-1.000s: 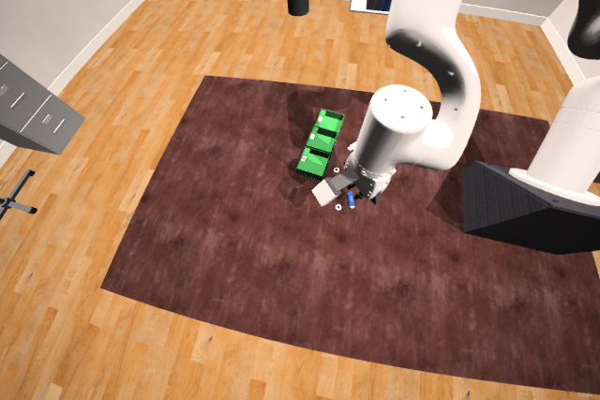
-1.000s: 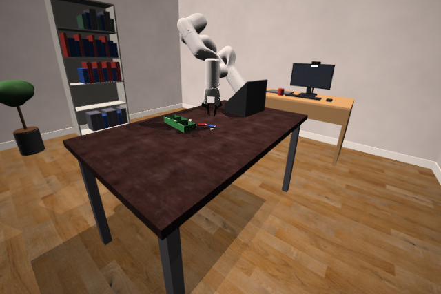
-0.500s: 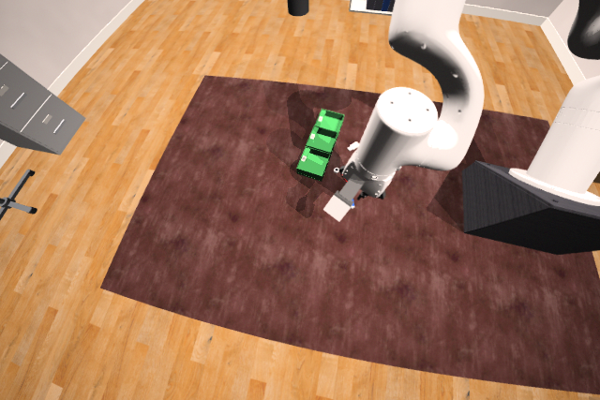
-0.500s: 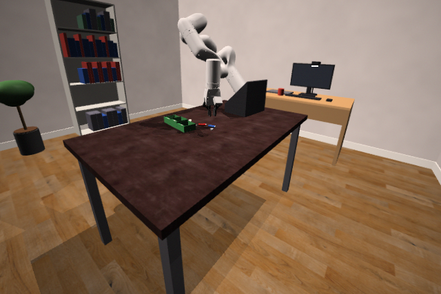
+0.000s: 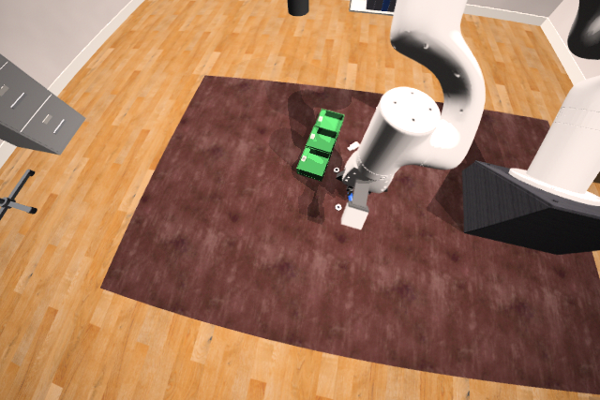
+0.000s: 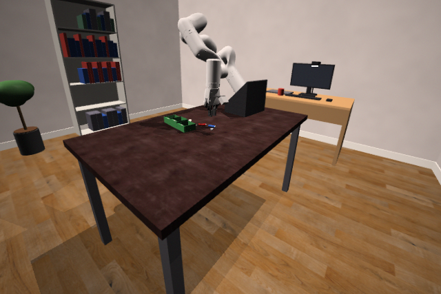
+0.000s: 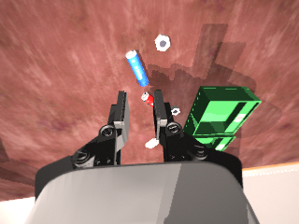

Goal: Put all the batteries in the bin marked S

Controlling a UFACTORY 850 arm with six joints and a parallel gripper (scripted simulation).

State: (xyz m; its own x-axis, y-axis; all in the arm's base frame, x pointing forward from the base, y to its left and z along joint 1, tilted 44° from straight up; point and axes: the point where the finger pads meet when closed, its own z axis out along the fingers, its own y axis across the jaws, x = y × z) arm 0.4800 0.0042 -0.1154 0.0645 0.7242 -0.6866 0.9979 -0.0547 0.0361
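Now: hand 9 cm above the blue battery. From my hand the other things lie so: green bin 12 cm ahead, 18 cm to the right, 7 cm below; white block 2 cm ahead, 19 cm to the right, 9 cm below; red battery 2 cm ahead, 7 cm to the right, 9 cm below.
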